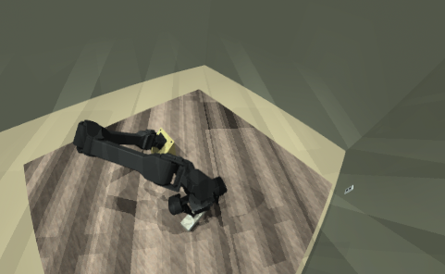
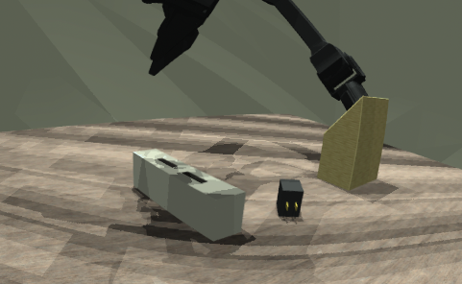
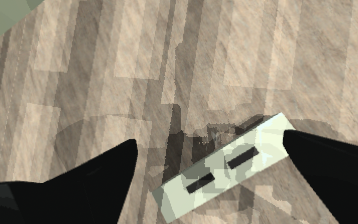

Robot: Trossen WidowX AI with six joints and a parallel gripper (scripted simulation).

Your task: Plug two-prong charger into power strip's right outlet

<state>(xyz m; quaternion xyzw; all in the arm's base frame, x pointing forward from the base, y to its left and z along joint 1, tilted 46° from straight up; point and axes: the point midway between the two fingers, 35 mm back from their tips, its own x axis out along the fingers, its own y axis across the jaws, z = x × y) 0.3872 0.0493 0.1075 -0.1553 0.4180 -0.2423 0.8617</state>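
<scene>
My gripper tip is now 170 mm past the two-prong charger, 100 mm to the right of it and 170 mm above it.
</scene>
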